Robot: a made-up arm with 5 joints. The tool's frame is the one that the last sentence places.
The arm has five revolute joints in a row. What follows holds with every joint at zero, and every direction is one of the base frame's.
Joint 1 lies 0.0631 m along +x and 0.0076 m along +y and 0.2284 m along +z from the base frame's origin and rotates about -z.
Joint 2 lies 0.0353 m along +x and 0.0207 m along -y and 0.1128 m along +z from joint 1 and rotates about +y.
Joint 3 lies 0.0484 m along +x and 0.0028 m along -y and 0.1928 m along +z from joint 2 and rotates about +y.
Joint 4 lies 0.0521 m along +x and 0.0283 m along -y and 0.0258 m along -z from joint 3 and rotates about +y.
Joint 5 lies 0.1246 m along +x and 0.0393 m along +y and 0.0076 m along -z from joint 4 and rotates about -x.
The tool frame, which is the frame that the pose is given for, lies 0.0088 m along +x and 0.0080 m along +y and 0.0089 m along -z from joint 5; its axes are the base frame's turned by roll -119.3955, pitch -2.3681 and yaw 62.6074 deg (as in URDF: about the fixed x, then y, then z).
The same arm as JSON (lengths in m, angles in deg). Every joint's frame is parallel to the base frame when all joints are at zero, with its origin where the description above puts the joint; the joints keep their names.
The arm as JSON. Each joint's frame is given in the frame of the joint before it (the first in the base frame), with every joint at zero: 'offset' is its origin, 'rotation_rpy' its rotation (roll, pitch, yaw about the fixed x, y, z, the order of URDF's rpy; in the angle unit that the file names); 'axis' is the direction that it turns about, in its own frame. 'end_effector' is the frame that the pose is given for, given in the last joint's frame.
{
  "length_unit": "m",
  "angle_unit": "deg",
  "chain": [
    {
      "id": "joint 1",
      "offset": [
        0.0631,
        0.0076,
        0.2284
      ],
      "rotation_rpy": [
        0.0,
        0.0,
        0.0
      ],
      "axis": "-z"
    },
    {
      "id": "joint 2",
      "offset": [
        0.0353,
        -0.0207,
        0.1128
      ],
      "rotation_rpy": [
        0.0,
        0.0,
        0.0
      ],
      "axis": "+y"
    },
    {
      "id": "joint 3",
      "offset": [
        0.0484,
        -0.0028,
        0.1928
      ],
      "rotation_rpy": [
        0.0,
        0.0,
        0.0
      ],
      "axis": "+y"
    },
    {
      "id": "joint 4",
      "offset": [
        0.0521,
        -0.0283,
        -0.0258
      ],
      "rotation_rpy": [
        0.0,
        0.0,
        0.0
      ],
      "axis": "+y"
    },
    {
      "id": "joint 5",
      "offset": [
        0.1246,
        0.0393,
        -0.0076
      ],
      "rotation_rpy": [
        0.0,
        0.0,
        0.0
      ],
      "axis": "-x"
    }
  ],
  "end_effector": {
    "offset": [
      0.0088,
      0.008,
      -0.0089
    ],
    "rotation_rpy": [
      -119.4,
      -2.37,
      62.61
    ]
  }
}

